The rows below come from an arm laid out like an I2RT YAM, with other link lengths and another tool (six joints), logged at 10 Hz.
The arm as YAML. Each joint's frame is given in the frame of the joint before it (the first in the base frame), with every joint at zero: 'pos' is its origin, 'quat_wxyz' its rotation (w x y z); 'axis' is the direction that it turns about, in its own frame. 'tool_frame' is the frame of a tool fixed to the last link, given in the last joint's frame.
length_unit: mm
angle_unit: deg
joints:
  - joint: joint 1
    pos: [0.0, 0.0, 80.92]
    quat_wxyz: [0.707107, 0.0, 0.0, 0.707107]
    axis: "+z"
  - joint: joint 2
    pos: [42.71, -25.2, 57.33]
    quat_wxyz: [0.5, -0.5, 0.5, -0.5]
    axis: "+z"
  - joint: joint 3
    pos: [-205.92, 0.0, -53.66]
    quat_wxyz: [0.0, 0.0, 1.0, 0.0]
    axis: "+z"
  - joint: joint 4
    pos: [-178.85, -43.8, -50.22]
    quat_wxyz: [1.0, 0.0, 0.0, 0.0]
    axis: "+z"
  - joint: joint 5
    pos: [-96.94, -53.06, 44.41]
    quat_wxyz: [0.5, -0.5, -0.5, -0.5]
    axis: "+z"
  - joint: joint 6
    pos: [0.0, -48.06, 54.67]
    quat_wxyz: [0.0, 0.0, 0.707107, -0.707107]
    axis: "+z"
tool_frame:
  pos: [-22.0, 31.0, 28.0]
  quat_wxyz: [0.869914, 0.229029, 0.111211, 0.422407]
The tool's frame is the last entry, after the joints.
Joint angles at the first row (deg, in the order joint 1, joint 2, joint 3, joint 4, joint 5, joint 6):
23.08 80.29 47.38 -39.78 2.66 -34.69
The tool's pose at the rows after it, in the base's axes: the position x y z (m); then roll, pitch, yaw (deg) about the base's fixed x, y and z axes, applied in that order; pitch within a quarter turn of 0, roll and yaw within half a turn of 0:
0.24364 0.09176 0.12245 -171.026 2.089 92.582
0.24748 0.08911 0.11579 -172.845 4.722 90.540
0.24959 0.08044 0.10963 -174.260 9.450 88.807
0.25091 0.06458 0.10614 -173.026 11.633 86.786
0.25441 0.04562 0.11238 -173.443 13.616 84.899
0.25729 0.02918 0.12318 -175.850 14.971 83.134
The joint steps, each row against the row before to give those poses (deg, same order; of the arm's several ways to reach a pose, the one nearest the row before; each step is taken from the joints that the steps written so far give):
2.08 2.77 -0.06 3.88 6.90 3.54
0.33 1.58 -1.49 3.45 3.70 1.17
-0.66 1.20 -1.39 2.02 4.91 -0.72
-3.25 0.46 -0.07 -1.04 1.08 -1.47
-4.39 -1.52 0.52 -1.36 1.14 -3.24
-3.87 -2.98 -0.29 0.24 1.13 -3.47

